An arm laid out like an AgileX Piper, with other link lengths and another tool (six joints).
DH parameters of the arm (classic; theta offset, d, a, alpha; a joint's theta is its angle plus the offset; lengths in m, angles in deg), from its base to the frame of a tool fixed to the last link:
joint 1: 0 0.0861 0 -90
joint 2: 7.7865 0 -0.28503 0
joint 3: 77.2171 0 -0.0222 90
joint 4: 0 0.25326 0 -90
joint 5: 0 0 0 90
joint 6: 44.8 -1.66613 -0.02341 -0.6
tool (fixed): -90 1.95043 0 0
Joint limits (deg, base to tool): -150..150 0..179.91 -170..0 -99.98..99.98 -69.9..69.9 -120..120
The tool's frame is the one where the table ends.
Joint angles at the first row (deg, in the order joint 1, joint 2, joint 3, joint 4, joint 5, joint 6):
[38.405, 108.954, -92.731, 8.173, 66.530, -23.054]
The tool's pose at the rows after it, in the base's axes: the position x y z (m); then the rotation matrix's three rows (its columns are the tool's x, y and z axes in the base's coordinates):
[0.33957, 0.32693, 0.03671], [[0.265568, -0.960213, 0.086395], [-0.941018, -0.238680, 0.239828], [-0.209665, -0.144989, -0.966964]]
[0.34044, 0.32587, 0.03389], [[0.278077, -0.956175, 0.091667], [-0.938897, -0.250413, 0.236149], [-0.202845, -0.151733, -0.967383]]
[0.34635, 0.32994, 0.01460], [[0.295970, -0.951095, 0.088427], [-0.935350, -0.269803, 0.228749], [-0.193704, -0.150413, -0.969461]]
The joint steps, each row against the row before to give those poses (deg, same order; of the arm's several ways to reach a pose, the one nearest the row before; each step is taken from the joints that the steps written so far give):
[0.136, -0.001, 1.923, -0.268, -1.864, -0.638]
[0.001, 0.001, 0.623, -0.351, -0.744, -0.695]
[-0.001, 2.621, 0.214, -0.087, -2.410, -1.403]

